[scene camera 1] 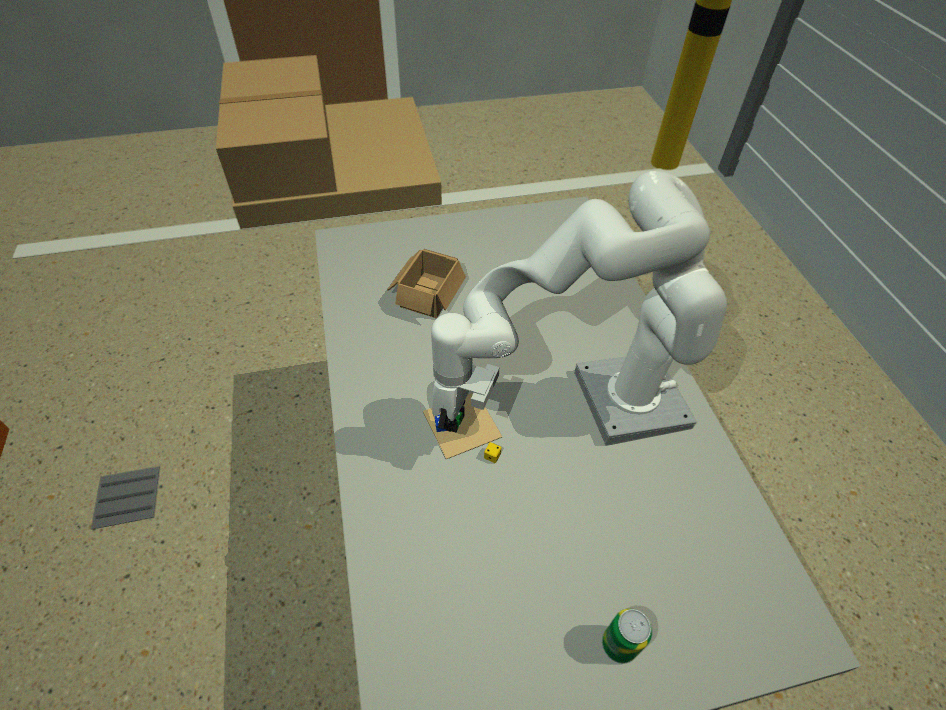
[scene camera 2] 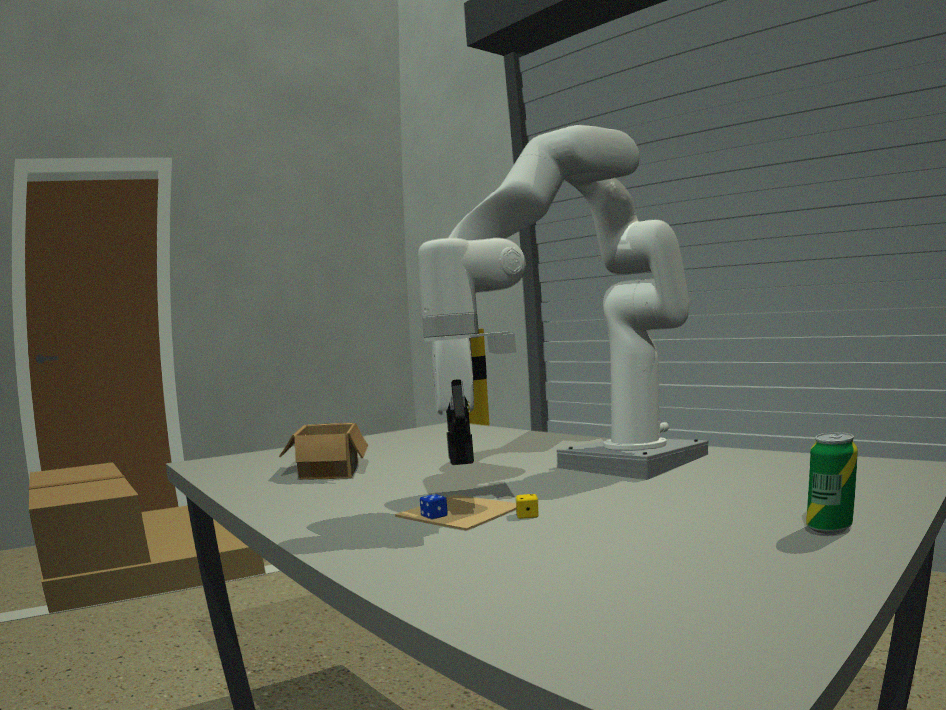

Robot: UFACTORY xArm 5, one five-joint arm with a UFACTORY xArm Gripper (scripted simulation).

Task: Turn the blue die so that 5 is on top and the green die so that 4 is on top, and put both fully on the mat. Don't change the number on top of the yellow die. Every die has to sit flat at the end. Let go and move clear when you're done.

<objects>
gripper: scene camera 1; scene camera 2
brown mat: scene camera 1 477,428; scene camera 2 464,513
cardboard box: scene camera 1; scene camera 2
same spot on gripper: (scene camera 1: 444,422) = (scene camera 2: 463,405)
same spot on cardboard box: (scene camera 2: 331,447) = (scene camera 1: 421,302)
</objects>
